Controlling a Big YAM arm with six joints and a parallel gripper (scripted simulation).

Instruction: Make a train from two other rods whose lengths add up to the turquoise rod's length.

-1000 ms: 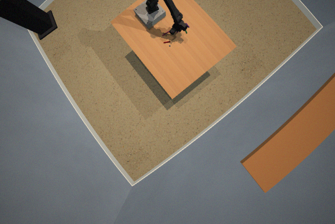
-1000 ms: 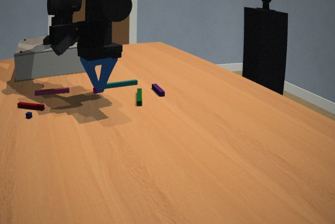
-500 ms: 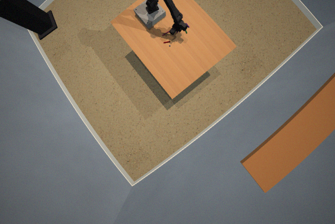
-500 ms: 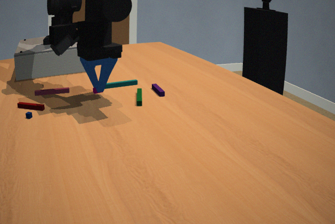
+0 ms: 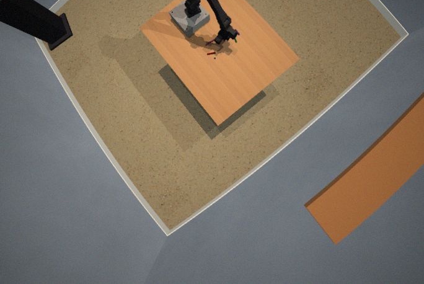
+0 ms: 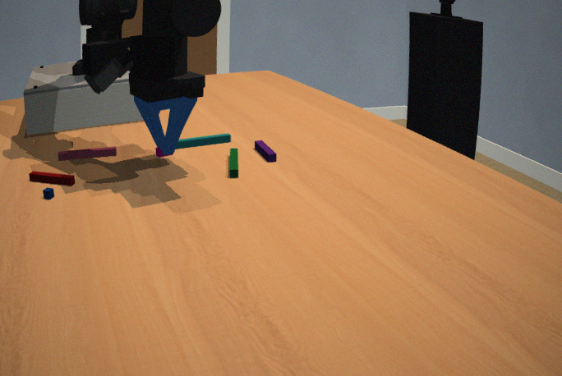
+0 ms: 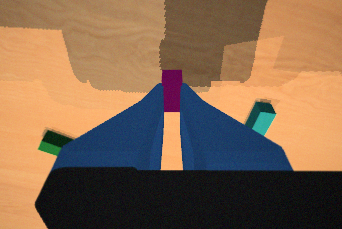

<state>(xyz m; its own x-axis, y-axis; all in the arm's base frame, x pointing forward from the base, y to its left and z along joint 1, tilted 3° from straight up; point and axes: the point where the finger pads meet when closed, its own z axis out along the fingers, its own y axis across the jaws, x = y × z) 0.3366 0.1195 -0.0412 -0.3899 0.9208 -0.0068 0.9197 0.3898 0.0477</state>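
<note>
My gripper is now 10 mm above the magenta rod. The rest, counted from my hand: turquoise rod: 70 mm behind, 40 mm to the left, 20 mm below; then pink rod: 120 mm to the right, 50 mm behind, 20 mm below; then green rod: 80 mm to the left, 20 mm below, 20 mm ahead.
</note>
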